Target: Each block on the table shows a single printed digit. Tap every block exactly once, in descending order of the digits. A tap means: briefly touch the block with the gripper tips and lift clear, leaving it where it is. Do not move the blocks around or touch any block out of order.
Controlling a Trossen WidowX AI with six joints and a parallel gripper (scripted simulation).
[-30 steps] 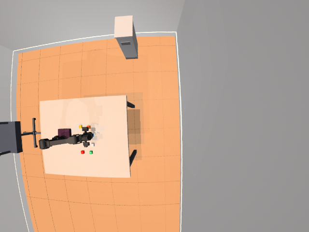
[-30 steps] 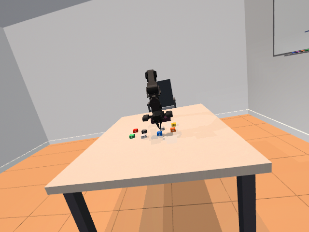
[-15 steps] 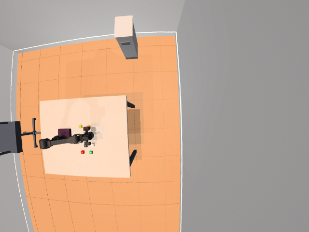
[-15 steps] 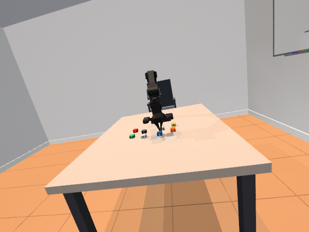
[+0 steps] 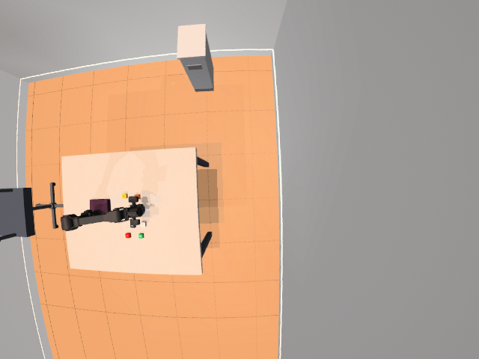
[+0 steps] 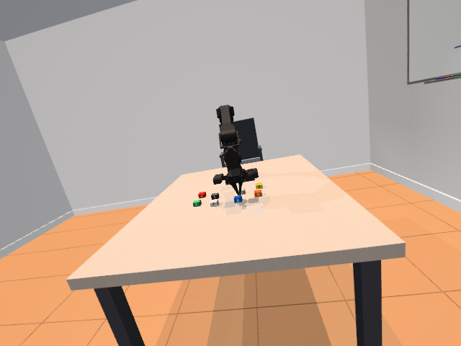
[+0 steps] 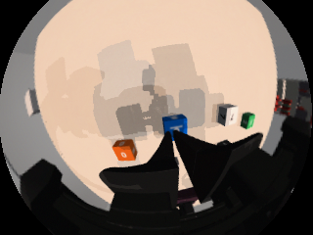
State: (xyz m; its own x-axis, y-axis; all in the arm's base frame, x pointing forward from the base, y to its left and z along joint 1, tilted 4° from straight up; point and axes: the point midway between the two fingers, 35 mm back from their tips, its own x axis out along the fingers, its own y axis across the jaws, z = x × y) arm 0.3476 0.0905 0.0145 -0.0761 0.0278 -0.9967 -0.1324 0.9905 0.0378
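My gripper tip is now 2 cm above the blue block and 1 cm to the left of it. The rest, counted from my gripper tip: orange block (7 cm to the left, 4 cm behind, 2 cm below); then grey block (9 cm behind, 2 cm below, 1 cm to the right); then white block (11 cm to the right, 2 cm below, 2 cm ahead).
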